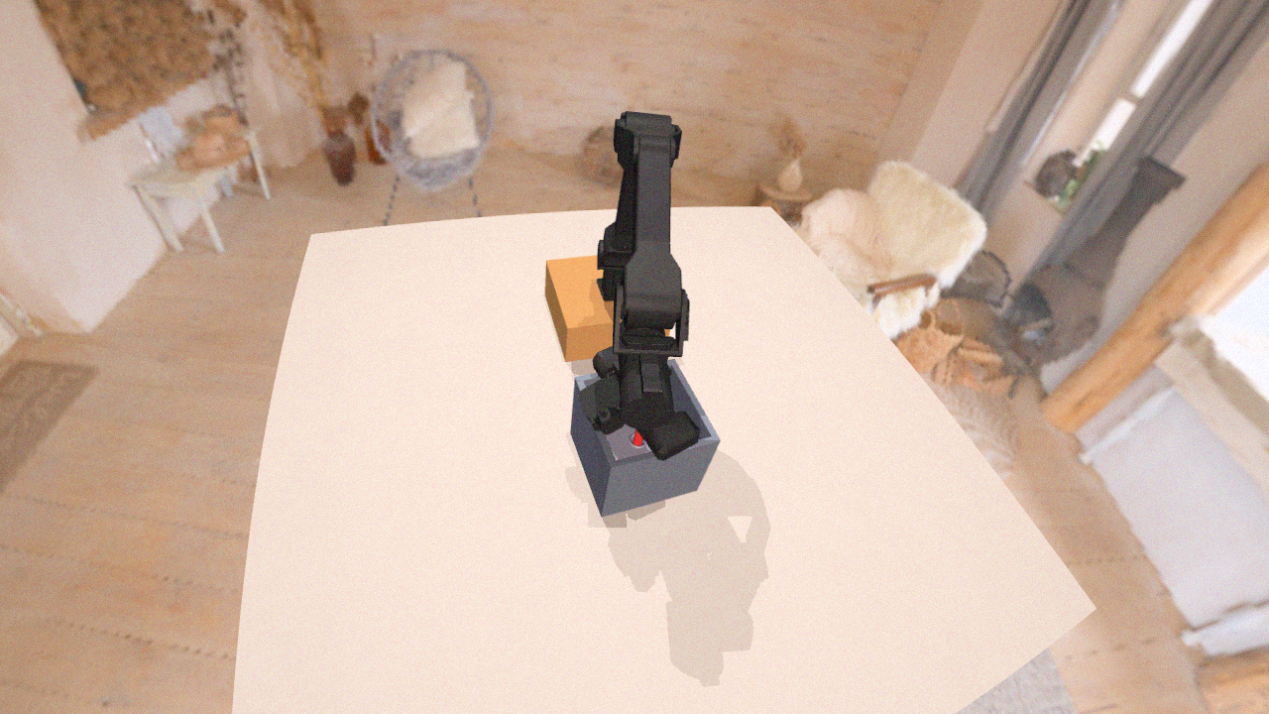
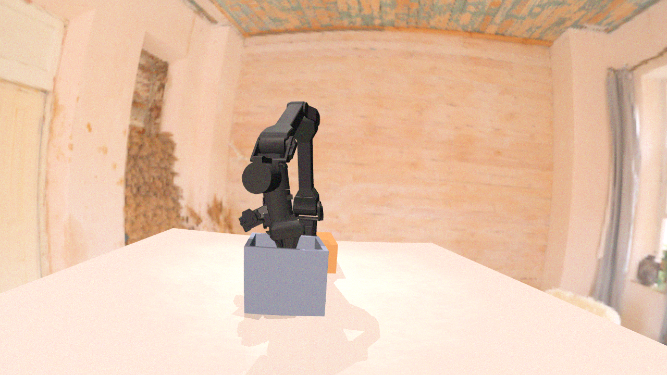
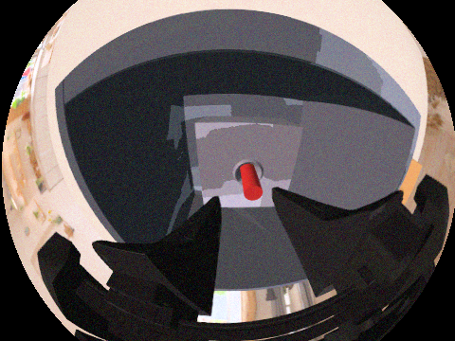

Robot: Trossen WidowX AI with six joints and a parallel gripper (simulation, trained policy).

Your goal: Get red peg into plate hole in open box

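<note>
My gripper tip is now 40 mm above the red peg. Round my gripper tip: pale plate (40 mm below).
</note>
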